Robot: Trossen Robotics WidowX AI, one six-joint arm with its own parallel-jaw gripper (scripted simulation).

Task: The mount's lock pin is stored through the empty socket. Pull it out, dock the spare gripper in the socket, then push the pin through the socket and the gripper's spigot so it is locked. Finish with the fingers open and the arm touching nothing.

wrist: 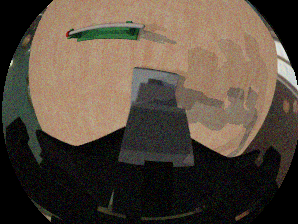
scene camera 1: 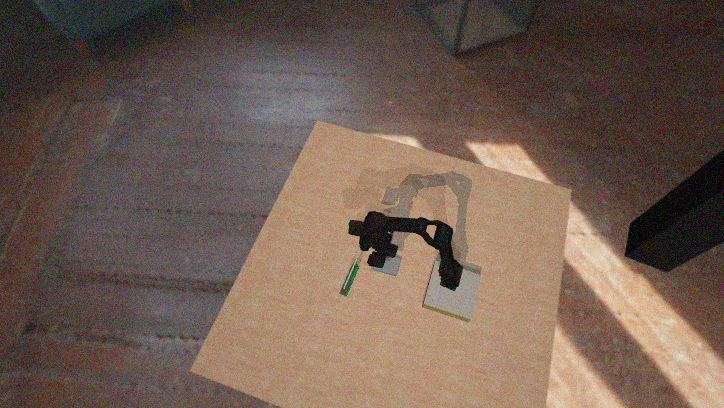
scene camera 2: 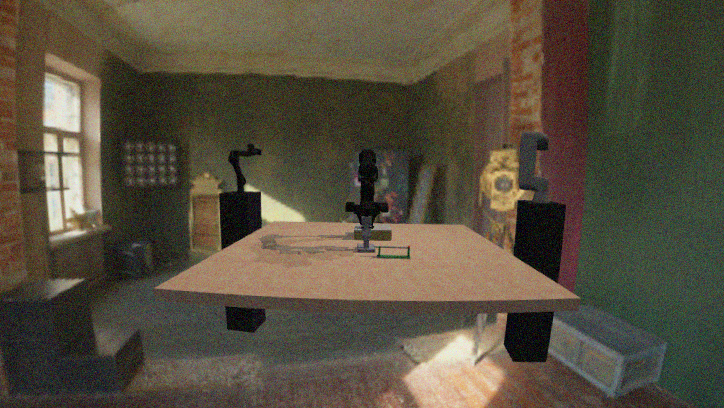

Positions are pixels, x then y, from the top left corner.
Labels:
my gripper: holds a spare gripper [wrist: 155, 170]

